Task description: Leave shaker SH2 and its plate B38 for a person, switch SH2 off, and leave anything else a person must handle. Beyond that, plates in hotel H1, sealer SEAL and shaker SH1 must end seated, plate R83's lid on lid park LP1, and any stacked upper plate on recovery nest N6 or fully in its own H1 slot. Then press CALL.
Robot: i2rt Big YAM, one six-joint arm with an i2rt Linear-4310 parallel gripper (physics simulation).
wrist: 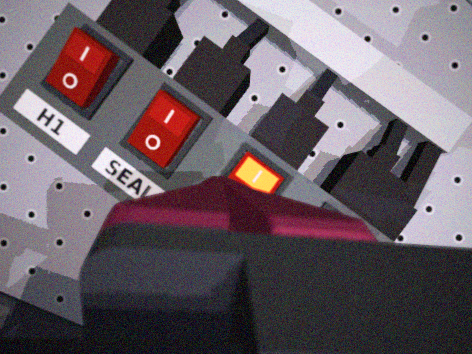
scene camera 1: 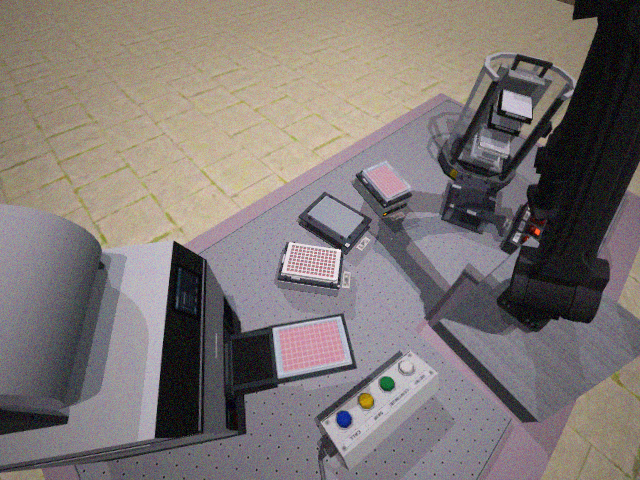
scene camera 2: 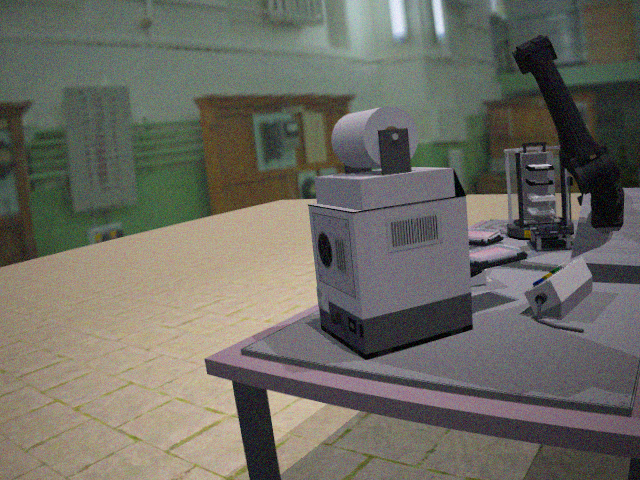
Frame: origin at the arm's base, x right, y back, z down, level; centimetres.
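Where they show: gripper, fingertip midpoint: [wrist: 216,191] [scene camera 1: 539,220]; arm's base, link origin: [scene camera 1: 536,293] [scene camera 2: 608,209].
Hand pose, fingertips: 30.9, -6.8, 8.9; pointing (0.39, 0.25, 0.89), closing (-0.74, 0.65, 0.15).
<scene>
Things, the pixels of their top centre, and the offset from my fingertips, as dx, dy, dz. "pt": a spot on its surface instead.
- grey switch strip, surface spot: [wrist: 206,154] pt +1.8, +0.6, +3.6
- third rocker switch, surface spot: [wrist: 256,174] pt -0.7, +1.7, +2.7
- dark red SEAL switch, surface spot: [wrist: 164,127] pt +4.0, +0.1, +2.5
- dark red switch, surface spot: [wrist: 81,67] pt +8.8, -0.8, +2.5
- white plate, top centre: [scene camera 1: 312,260] -55.2, -30.0, +0.6
- grey lid, top centre: [scene camera 1: 335,215] -40.3, -37.7, +3.0
- sealer, top centre: [scene camera 2: 375,109] -91.2, -27.9, -38.0
- button box, top centre: [scene camera 1: 387,403] [scene camera 2: 560,266] -64.2, +0.7, -0.8
In the wrist view my gripper [wrist: 216,191] is shut and empty, its maroon tips right over a grey switch strip [wrist: 206,154] [scene camera 1: 519,228]. The tips cover the lower half of the third rocker switch [wrist: 256,174], which glows yellow; its label is hidden. To its left are the dark red SEAL switch [wrist: 164,127] and another dark red switch [wrist: 81,67]. In the scene view my black arm [scene camera 1: 549,200] [scene camera 2: 539,62] stands over the strip at the right edge. A pink plate [scene camera 1: 386,181] sits on a small shaker. A white plate [scene camera 1: 311,262] sits on another base.
The plate hotel [scene camera 1: 493,125] [scene camera 2: 534,190] stands at the back right. A grey lid [scene camera 1: 335,217] lies on a dark park. The sealer [scene camera 1: 151,343] [scene camera 2: 390,252] holds a pink plate [scene camera 1: 311,345] on its drawer. A button box [scene camera 1: 377,405] sits at the front.
</scene>
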